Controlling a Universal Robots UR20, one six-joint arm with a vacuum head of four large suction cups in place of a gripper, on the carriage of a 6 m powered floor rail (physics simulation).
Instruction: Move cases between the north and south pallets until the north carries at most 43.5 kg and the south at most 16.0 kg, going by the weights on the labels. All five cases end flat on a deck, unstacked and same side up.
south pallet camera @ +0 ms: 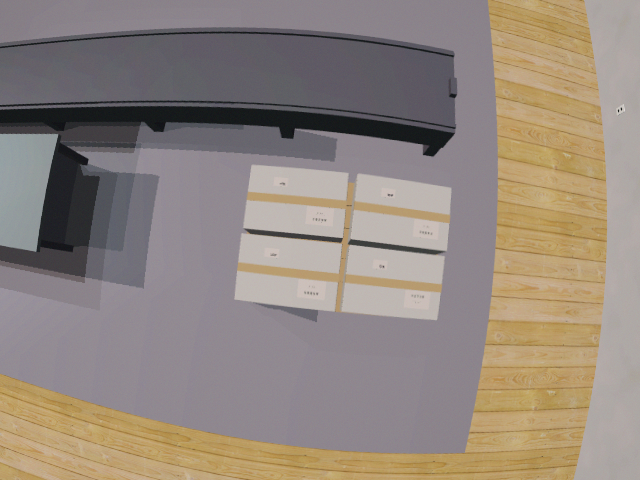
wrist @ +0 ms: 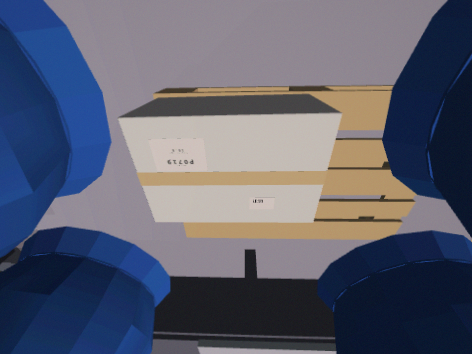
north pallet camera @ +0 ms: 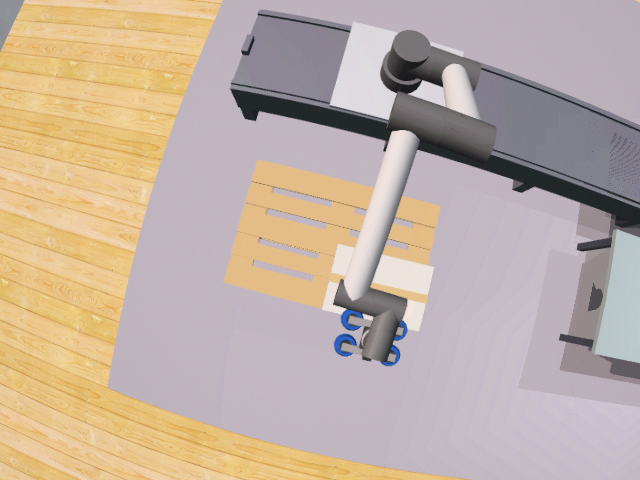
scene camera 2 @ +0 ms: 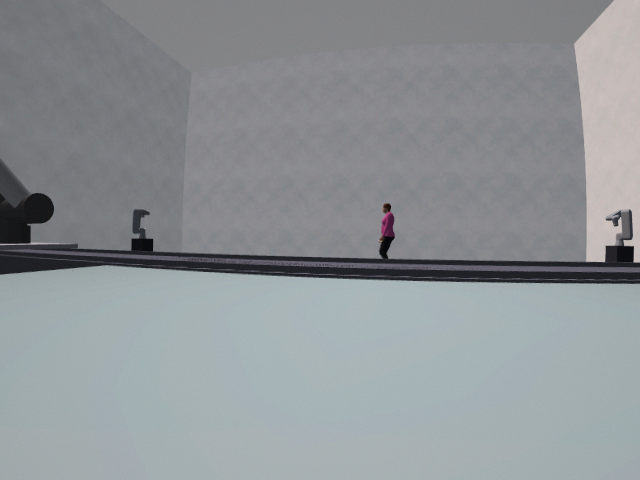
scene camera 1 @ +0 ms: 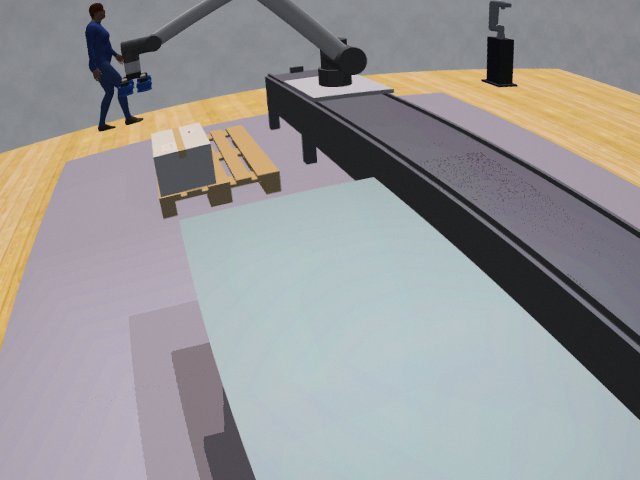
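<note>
My vacuum head is open, with nothing on its four blue cups. It hangs high, above and slightly beyond the outer edge of the north case. This white, taped case lies flat on one corner of the north pallet. Its label reads P0719, upside down in the wrist view; the weight is too small to read. On the south pallet lie two rail-side cases, left and right, and two outer cases, left and right, flat and unstacked. Their labels are illegible.
The arm's carriage stands on the floor rail. A pale table stands between the pallets. A person in blue is beyond the north pallet; a person in pink is beyond the rail.
</note>
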